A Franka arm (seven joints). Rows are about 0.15 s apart.
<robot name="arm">
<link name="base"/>
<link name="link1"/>
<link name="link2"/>
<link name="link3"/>
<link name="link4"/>
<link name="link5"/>
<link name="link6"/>
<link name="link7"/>
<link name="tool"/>
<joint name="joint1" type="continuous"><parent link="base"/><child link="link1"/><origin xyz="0 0 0.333"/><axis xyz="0 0 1"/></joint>
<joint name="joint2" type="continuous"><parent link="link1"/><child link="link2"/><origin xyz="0 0 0"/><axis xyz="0 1 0"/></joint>
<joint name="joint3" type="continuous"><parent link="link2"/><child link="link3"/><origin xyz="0 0 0.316"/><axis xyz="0 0 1"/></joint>
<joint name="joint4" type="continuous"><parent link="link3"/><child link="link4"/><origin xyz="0.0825 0 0"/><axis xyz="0 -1 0"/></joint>
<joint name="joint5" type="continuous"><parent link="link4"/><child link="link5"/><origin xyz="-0.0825 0 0.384"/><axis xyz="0 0 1"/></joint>
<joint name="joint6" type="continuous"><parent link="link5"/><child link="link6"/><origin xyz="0 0 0"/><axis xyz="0 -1 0"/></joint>
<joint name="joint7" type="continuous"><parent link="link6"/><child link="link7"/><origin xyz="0.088 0 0"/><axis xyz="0 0 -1"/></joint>
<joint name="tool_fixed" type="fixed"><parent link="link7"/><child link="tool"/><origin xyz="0 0 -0.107" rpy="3.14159 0 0"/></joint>
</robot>
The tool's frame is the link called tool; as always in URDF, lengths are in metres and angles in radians. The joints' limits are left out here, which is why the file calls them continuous.
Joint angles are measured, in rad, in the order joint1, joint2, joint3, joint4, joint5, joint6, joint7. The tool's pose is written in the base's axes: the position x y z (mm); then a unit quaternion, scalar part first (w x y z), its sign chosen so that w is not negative. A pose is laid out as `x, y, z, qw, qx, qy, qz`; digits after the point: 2 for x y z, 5 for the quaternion.
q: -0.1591, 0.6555, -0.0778, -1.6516, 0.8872, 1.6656, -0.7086
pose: 629.15, -68.50, 222.32, 0.45834, -0.88417, -0.03488, 0.08339
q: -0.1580, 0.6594, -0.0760, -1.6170, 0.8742, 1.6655, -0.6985
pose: 638.45, -69.08, 232.15, 0.45016, -0.88867, -0.04169, 0.07669
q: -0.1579, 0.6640, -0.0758, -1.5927, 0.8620, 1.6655, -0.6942
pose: 644.34, -70.61, 237.81, 0.44328, -0.89220, -0.04712, 0.07253
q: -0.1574, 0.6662, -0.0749, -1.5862, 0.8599, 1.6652, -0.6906
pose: 645.94, -70.13, 238.79, 0.44211, -0.89277, -0.04759, 0.07239
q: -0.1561, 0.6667, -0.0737, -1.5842, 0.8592, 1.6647, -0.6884
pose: 646.54, -68.68, 239.23, 0.44196, -0.89275, -0.04824, 0.07303
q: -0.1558, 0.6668, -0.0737, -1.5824, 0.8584, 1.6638, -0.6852
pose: 646.93, -68.52, 239.82, 0.44158, -0.89293, -0.04763, 0.07361
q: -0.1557, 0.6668, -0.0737, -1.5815, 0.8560, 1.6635, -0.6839
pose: 647.02, -68.60, 240.04, 0.44065, -0.89332, -0.04785, 0.07423
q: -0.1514, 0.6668, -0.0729, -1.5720, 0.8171, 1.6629, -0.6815
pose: 647.71, -67.95, 241.63, 0.42560, -0.89930, -0.05930, 0.08135
